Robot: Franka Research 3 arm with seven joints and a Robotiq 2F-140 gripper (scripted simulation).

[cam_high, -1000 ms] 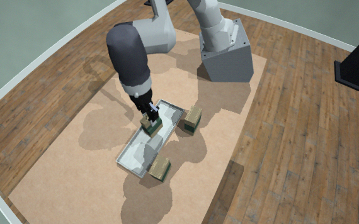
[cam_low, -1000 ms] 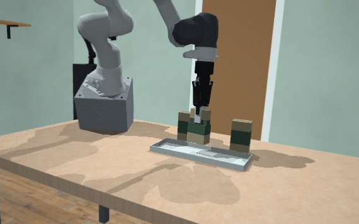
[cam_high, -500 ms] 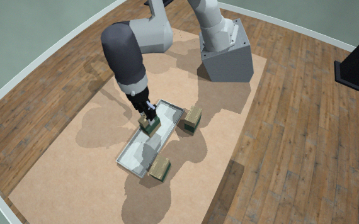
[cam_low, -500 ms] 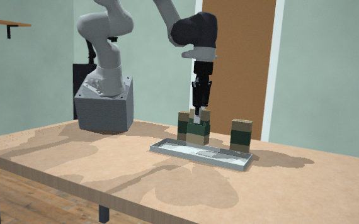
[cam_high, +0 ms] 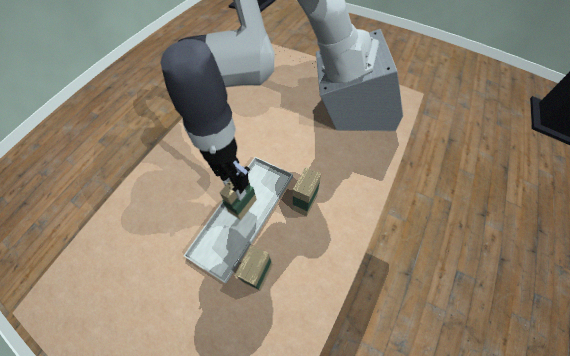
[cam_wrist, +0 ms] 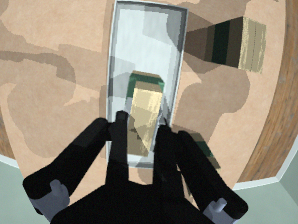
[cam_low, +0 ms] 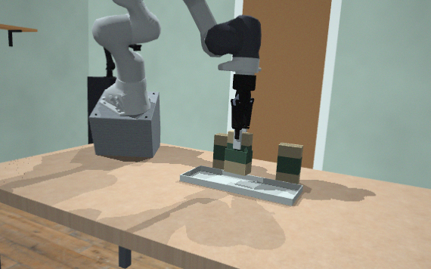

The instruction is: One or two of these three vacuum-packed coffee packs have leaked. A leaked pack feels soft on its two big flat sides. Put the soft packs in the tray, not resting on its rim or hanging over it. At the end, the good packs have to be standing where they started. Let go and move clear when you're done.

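The tray is 10 mm ahead of my hand and 160 mm below it.
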